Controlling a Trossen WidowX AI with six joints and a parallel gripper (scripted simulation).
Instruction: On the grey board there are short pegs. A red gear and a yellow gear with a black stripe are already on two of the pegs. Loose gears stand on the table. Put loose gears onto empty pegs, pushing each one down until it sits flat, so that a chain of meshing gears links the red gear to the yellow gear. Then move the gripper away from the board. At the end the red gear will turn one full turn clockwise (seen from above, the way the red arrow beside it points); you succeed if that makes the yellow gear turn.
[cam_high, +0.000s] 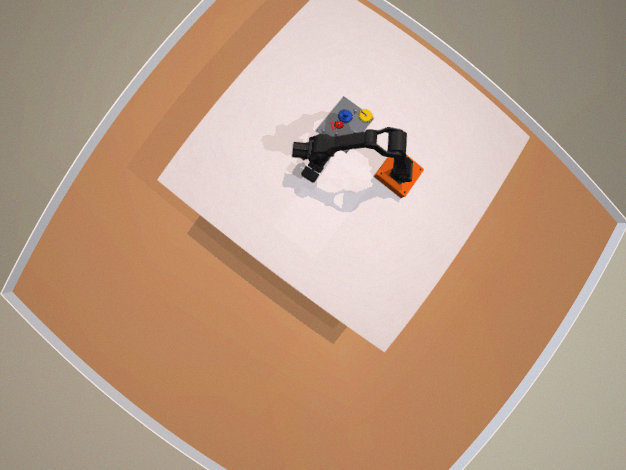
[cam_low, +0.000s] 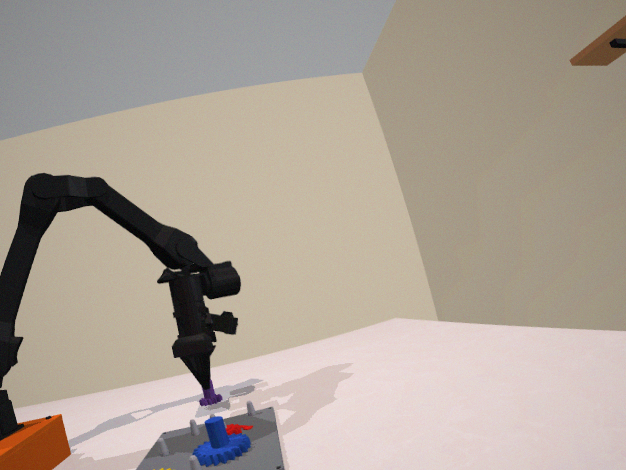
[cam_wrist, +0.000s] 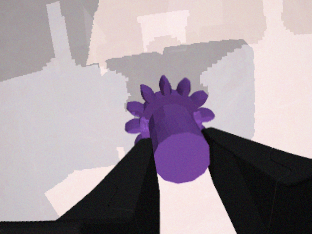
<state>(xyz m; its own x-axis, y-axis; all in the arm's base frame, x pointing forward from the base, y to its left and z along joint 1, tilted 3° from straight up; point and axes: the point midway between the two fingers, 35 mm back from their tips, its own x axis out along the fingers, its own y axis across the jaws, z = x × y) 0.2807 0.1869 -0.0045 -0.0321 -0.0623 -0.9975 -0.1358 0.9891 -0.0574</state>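
Now: gripper tip 60 mm short of the blue gear, 250 mm to the left of it and 10 mm above it. The rest, counted from my gripper tip: red gear (60 mm ahead, 200 mm to the right, 20 mm below); purple gear (10 mm below); yellow gear (10 mm behind, 310 mm to the right, 20 mm below).
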